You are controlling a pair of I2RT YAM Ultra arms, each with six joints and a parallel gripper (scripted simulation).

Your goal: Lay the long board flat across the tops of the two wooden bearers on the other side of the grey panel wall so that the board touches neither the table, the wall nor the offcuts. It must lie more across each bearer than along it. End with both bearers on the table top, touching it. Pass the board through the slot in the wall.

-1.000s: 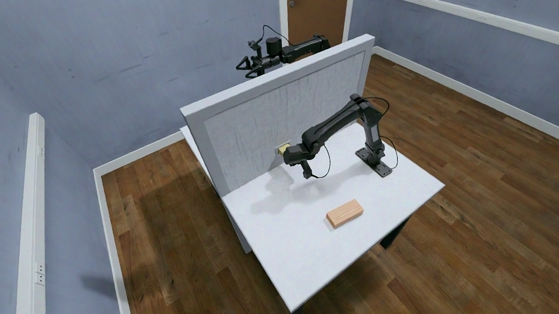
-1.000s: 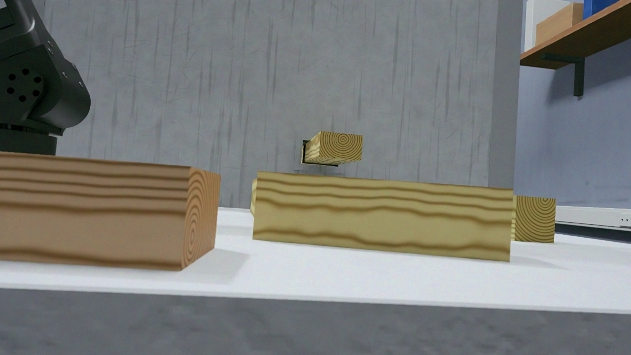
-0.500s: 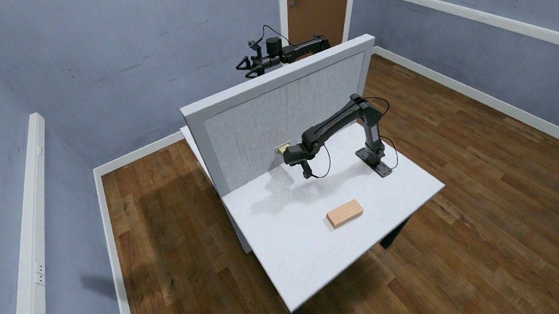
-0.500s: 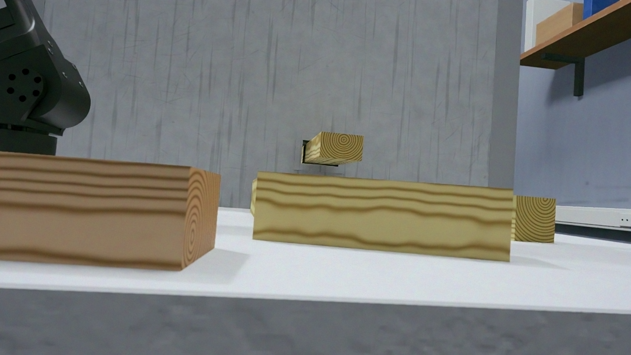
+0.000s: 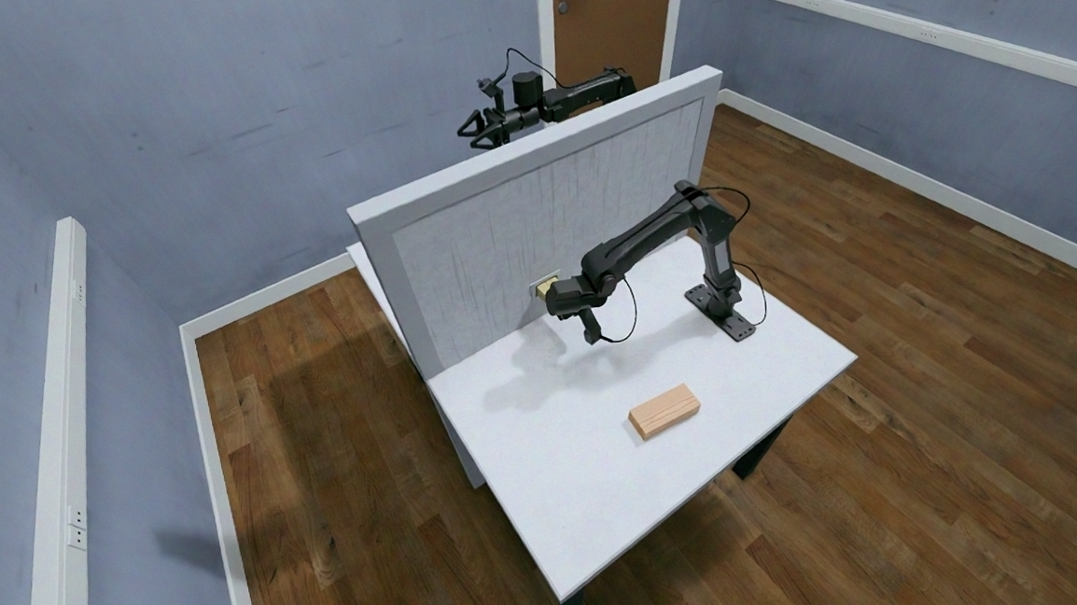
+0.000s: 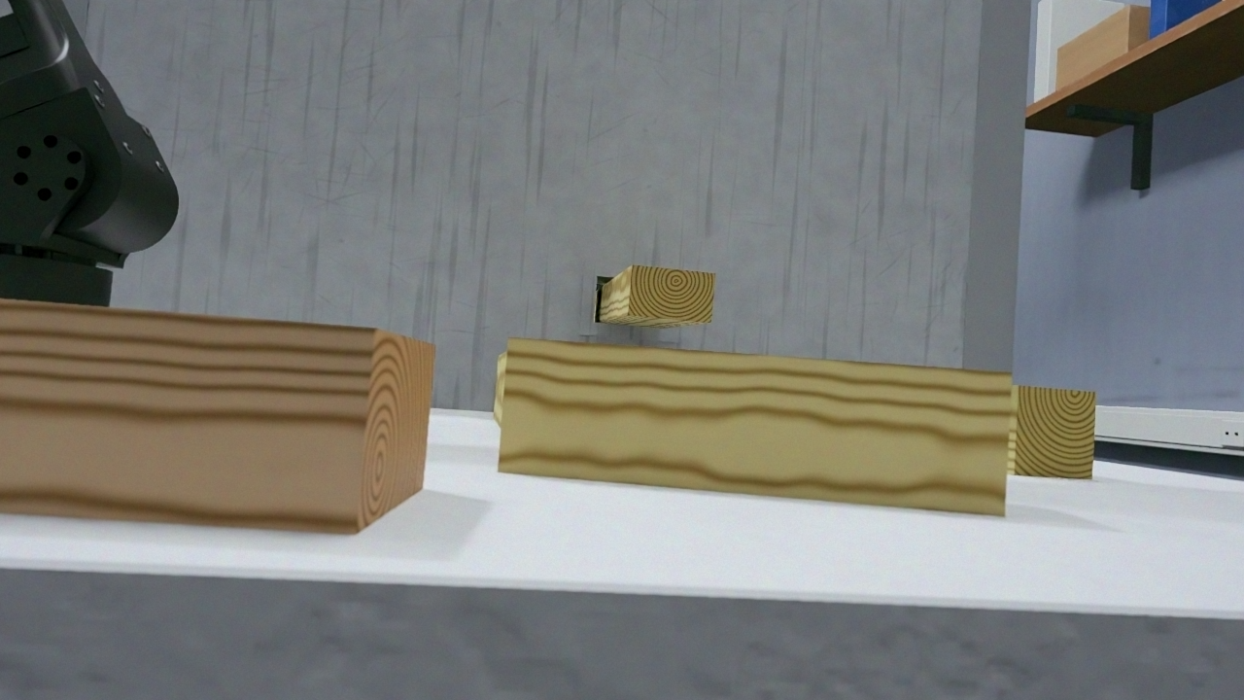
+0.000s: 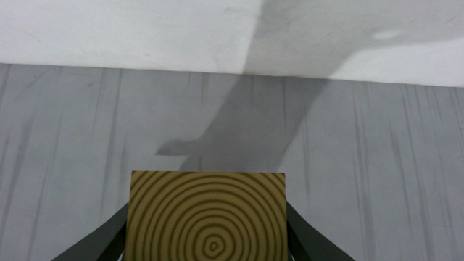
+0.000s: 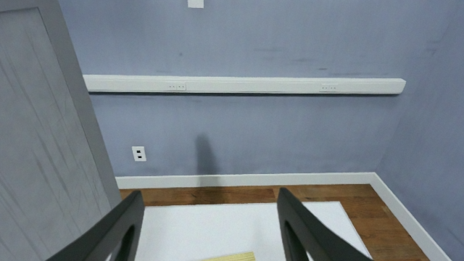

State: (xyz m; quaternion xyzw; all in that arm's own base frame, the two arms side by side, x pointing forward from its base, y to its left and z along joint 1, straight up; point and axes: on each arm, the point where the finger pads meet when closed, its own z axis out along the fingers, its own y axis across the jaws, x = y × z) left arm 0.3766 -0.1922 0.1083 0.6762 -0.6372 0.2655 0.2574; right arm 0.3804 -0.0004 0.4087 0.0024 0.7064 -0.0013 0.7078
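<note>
Right now my right hand is 31 cm above the long pale board, 21 cm to the right of it and 2 cm past it. The rest, counted from my right hand: brown offcut 69 cm to the left, 39 cm below, 5 cm behind; pale wooden bearer 39 cm below, 15 cm ahead, 3 cm to the left.
</note>
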